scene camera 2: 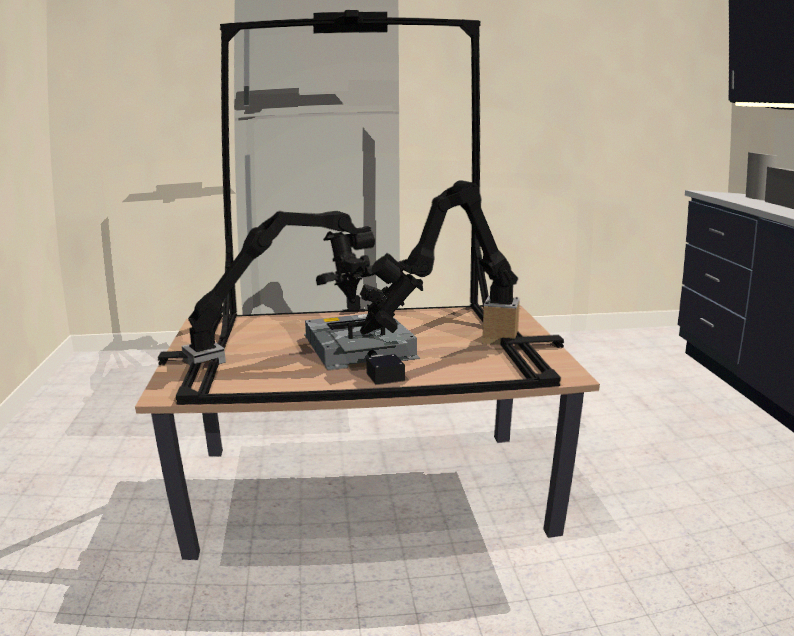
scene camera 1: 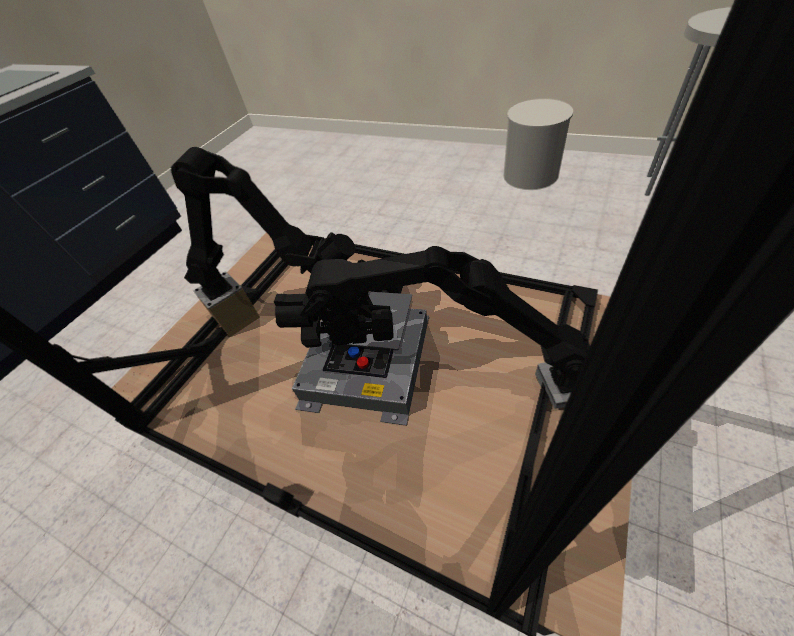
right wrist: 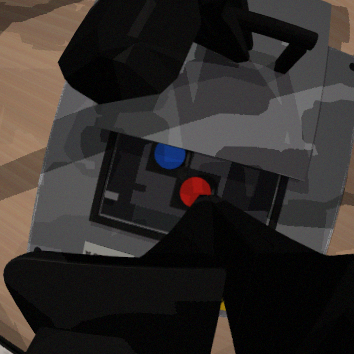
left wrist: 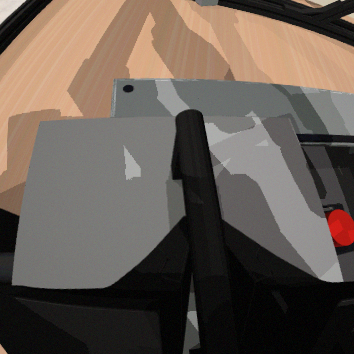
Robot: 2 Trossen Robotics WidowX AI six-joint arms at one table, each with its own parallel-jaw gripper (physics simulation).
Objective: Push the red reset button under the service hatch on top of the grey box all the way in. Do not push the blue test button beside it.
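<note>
The grey box (scene camera 1: 351, 396) (scene camera 2: 336, 353) (right wrist: 50, 205) is on the table. Its hatch (scene camera 1: 398, 321) (left wrist: 100, 200) (right wrist: 240, 125) is back from the opening, with both buttons uncovered. My left gripper (left wrist: 199, 223) (scene camera 2: 367, 329) is shut on the hatch's black handle (left wrist: 190, 150) (right wrist: 280, 27). The red button (scene camera 1: 362, 362) (left wrist: 342, 229) (right wrist: 194, 190) sits in the dark recess, diagonally beside the blue button (scene camera 1: 353, 351) (right wrist: 170, 156). My right gripper (right wrist: 206, 203) (scene camera 2: 353, 308) is shut and empty, its tips overlapping the red button's lower edge in the right wrist view. Contact cannot be told.
The two arms are close together above the box. A black block (scene camera 2: 385, 368) is at the table's near edge in scene camera 2. Black frame rails (scene camera 1: 218, 467) (scene camera 2: 331, 396) run around the wooden table top (scene camera 1: 450, 477). Yellow (scene camera 1: 373, 390) and white (scene camera 1: 326, 384) labels are on the box.
</note>
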